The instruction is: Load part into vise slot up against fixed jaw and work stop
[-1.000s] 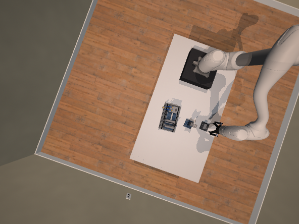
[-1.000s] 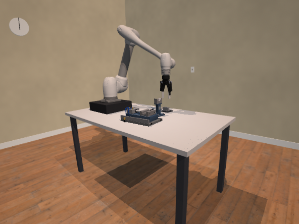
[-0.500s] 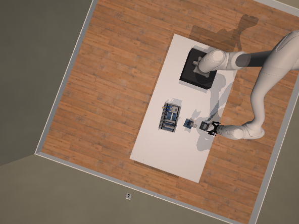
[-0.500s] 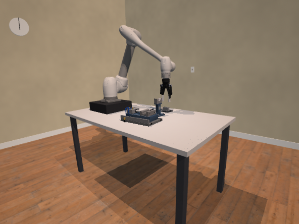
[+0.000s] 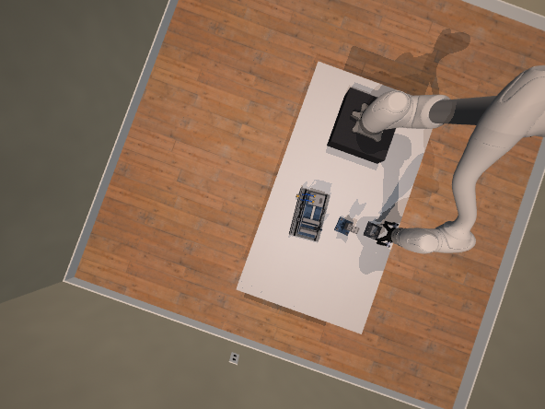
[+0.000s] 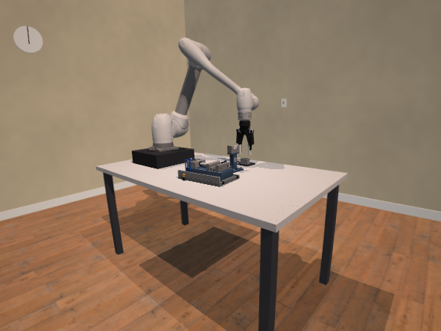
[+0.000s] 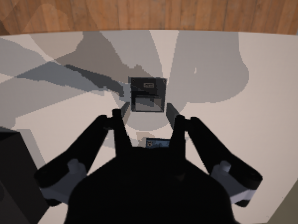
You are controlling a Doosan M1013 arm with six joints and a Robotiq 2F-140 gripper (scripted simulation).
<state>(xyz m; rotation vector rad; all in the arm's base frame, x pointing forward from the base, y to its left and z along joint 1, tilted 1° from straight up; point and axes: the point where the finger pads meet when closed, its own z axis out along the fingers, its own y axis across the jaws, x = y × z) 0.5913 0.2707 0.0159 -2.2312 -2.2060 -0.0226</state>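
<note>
Right now my hand is 10 mm to the right of the part and 80 mm above it. Round my hand: vise base 50 mm ahead, 390 mm to the right, 60 mm below.
</note>
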